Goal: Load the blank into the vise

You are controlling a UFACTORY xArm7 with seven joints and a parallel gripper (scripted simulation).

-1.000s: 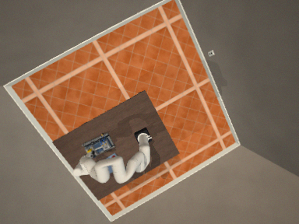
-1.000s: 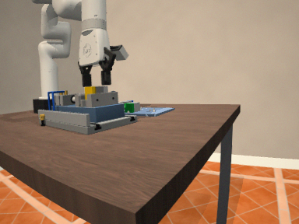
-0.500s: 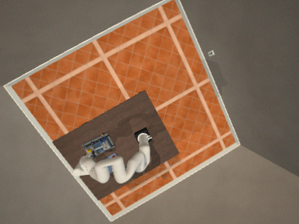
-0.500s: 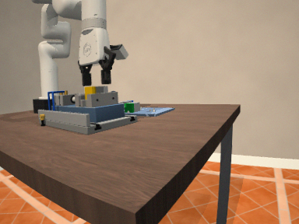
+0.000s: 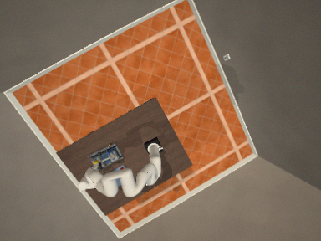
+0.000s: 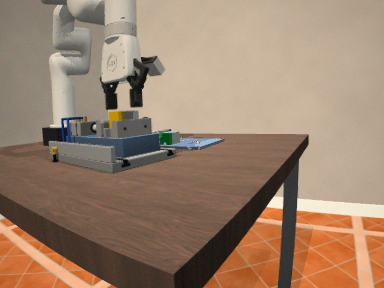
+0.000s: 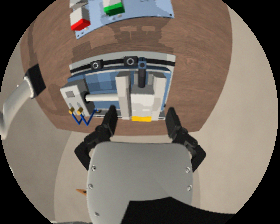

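Now: hand 30 mm above the yellow-ended blank. Also, from my hand: grey jaw block: 50 mm below, 30 mm ahead; green-ended blank: 220 mm to the left, 110 mm below, 90 mm behind; milling vise: 90 mm below, 70 mm behind, 10 mm to the right.
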